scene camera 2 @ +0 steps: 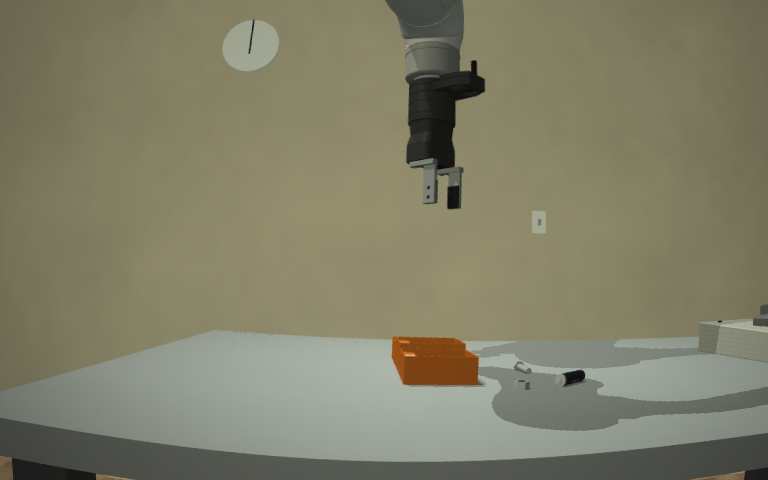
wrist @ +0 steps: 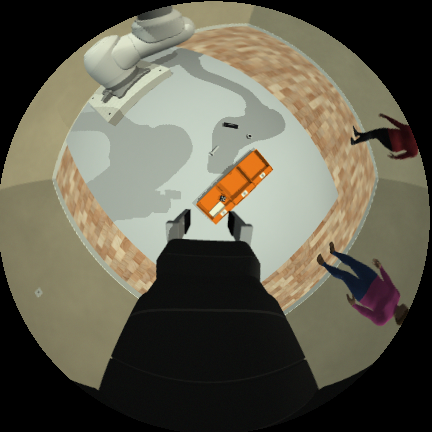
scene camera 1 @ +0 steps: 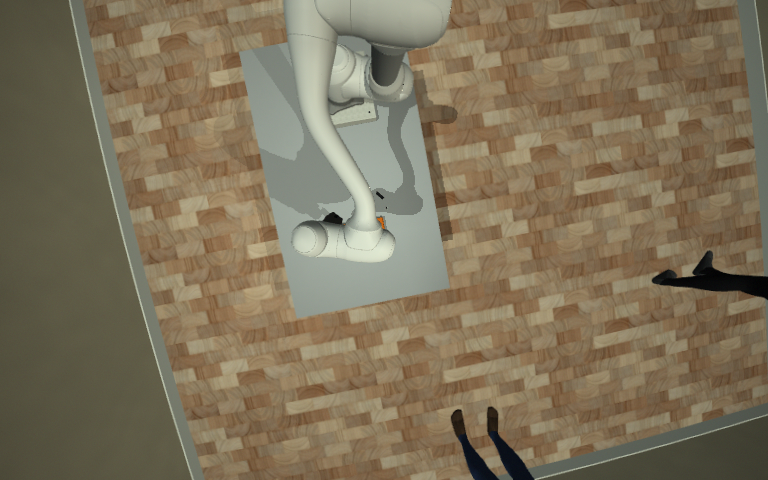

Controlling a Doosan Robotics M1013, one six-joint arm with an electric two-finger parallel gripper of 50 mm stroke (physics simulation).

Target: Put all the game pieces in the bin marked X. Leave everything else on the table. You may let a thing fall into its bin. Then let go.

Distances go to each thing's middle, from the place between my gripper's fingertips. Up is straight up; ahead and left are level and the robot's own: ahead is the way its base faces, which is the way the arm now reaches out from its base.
Right now the orange three-compartment bin [scene camera 2: 419,360] is 210 mm below my hand, 80 mm to the left of it and 40 mm ahead of it.
